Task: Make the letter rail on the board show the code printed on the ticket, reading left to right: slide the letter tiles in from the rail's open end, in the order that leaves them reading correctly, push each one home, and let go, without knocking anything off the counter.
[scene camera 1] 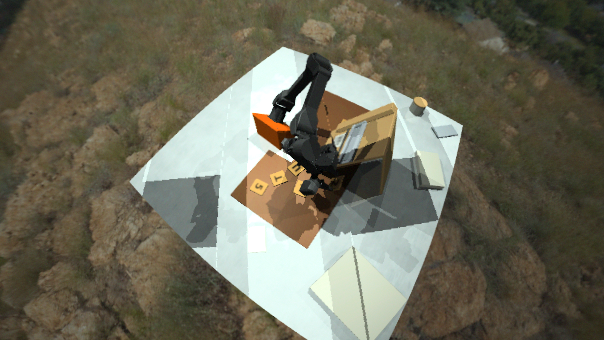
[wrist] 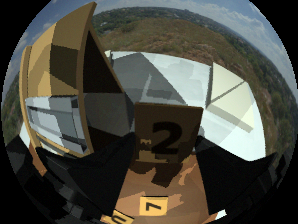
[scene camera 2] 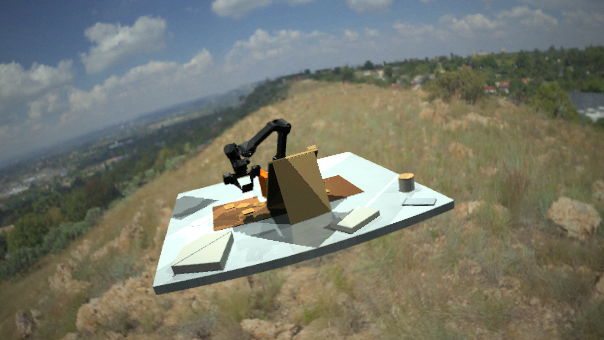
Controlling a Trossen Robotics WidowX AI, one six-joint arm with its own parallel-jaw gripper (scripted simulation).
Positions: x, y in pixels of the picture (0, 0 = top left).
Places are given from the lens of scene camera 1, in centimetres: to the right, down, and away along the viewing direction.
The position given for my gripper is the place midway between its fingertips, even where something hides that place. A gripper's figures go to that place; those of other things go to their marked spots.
my gripper (scene camera 1: 335, 183): 11, 4, 70
cream block (scene camera 1: 428, 164): 59, -3, 90
tan slanted board (scene camera 1: 369, 136): 24, -12, 73
brown mat (scene camera 1: 300, 218): -1, 19, 80
The marked spots on the tan slanted board and the cream block are 40 cm apart.
